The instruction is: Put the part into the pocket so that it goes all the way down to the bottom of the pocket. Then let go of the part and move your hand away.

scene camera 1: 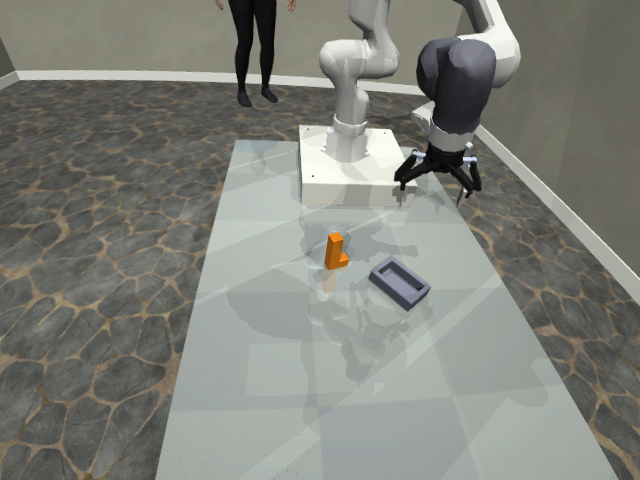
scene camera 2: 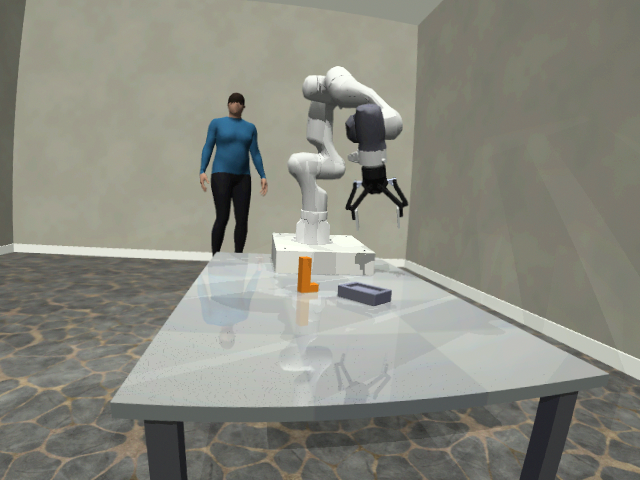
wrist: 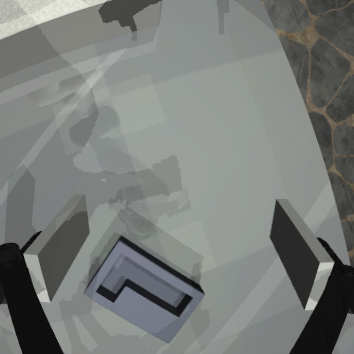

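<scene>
The orange L-shaped part (scene camera 1: 334, 252) (scene camera 2: 305, 275) stands upright on the table, its short foot at the bottom pointing right in both scene views. It does not show in the wrist view. The grey-blue block (scene camera 1: 389, 287) (scene camera 2: 363, 296) (wrist: 145, 309) lies flat on the table to the right of the part, apart from it. Its L-shaped pocket (wrist: 150, 284) opens upward and is empty in the wrist view. My gripper (scene camera 1: 430, 201) (scene camera 2: 377, 226) (wrist: 179, 216) is open and empty, pointing down. It hangs high above the table, behind and to the right of the block.
The white robot base (scene camera 1: 356, 193) (scene camera 2: 324, 262) stands at the back of the glossy table (scene camera 1: 279, 434) (scene camera 2: 248, 382) (wrist: 225, 125). The table's right edge lies near my gripper. A person (scene camera 1: 255, 46) (scene camera 2: 231, 149) stands on the floor behind the table, to the left.
</scene>
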